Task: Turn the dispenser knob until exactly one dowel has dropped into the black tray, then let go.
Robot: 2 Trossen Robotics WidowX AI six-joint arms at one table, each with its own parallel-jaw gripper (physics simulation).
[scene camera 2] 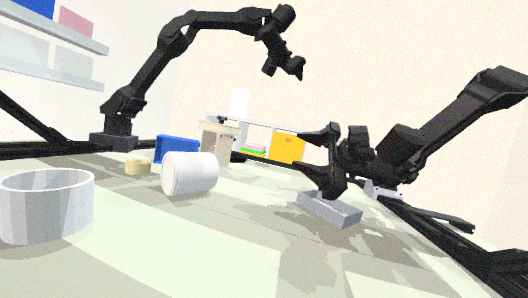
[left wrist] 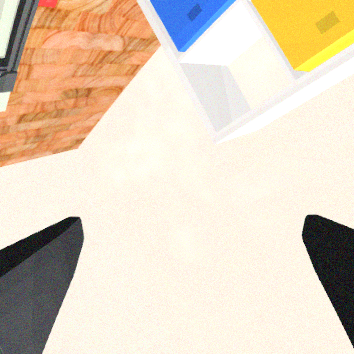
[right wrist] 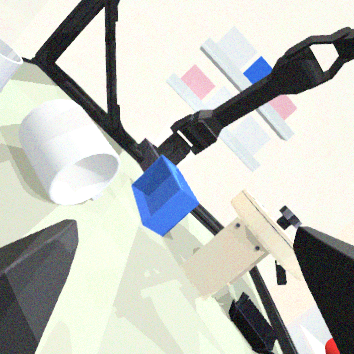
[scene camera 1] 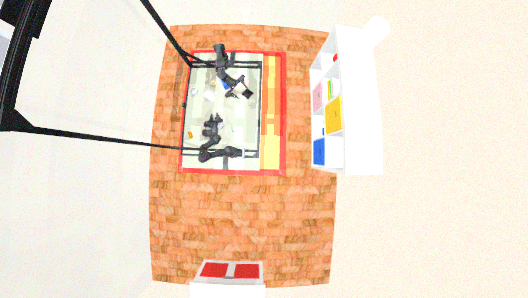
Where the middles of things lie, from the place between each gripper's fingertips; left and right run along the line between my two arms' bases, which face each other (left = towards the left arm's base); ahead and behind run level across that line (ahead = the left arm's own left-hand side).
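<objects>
Counting from my left hand, the blue box (scene camera 2: 164, 143) is 34 cm below, 33 cm to the left and 17 cm behind, and the white cylinder (scene camera 2: 181, 172) is 35 cm below, 23 cm to the left and 32 cm behind. As for the dispenser (right wrist: 276, 241), my left hand is 24 cm above it, 25 cm to the right of it and 3 cm past it. Going by their middles, the dispenser is the nearest to my left hand of the things named here.
From my right hand, the dispenser is 2 cm above, 23 cm to the left and 26 cm ahead, while the blue box is 9 cm below, 12 cm ahead and 32 cm to the left. My right gripper is 3 cm past the white cylinder, 9 cm above it and 21 cm to the right of it. By its middle, the blue box is nearer to my right gripper than to my left hand.
</objects>
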